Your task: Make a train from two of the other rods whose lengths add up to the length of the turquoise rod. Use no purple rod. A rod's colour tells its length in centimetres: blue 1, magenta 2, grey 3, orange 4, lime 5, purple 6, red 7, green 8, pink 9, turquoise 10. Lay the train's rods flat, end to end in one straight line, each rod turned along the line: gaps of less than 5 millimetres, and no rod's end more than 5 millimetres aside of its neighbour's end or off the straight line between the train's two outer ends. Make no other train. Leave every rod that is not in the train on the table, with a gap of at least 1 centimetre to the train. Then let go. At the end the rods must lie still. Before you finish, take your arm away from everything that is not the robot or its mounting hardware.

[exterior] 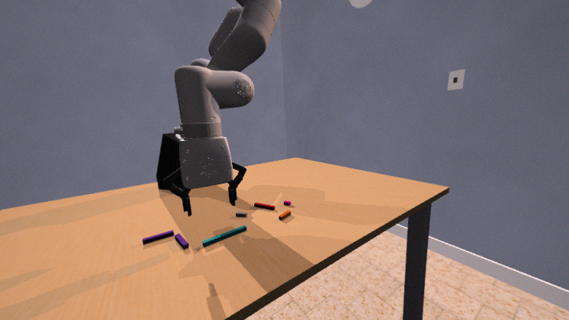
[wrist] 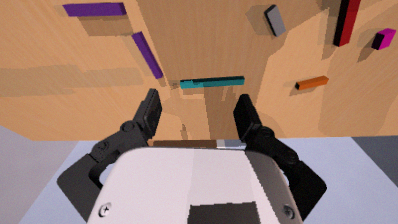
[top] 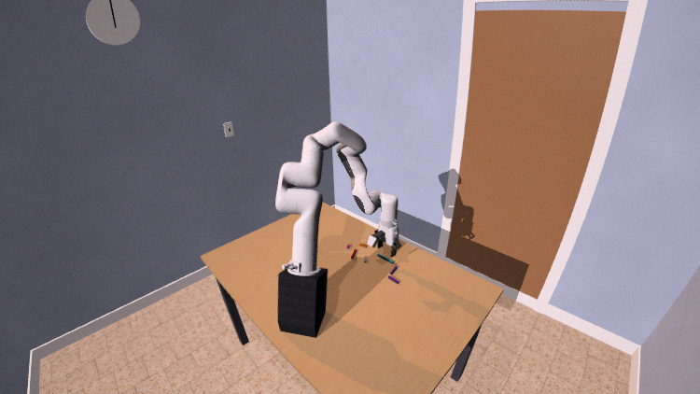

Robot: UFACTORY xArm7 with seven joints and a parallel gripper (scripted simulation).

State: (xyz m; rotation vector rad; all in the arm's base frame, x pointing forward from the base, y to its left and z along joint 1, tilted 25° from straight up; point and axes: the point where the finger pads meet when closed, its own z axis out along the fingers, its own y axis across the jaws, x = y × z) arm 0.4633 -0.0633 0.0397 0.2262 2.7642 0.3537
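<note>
Right now my hand is 90 mm to the right of the grey rod, 80 mm above it and 60 mm past it. Also, from my hand: orange rod (180 mm to the left, 80 mm below, 30 mm ahead); turquoise rod (80 mm below, 20 mm to the left, 20 mm ahead); red rod (160 mm to the left, 80 mm below, 60 mm behind).
</note>
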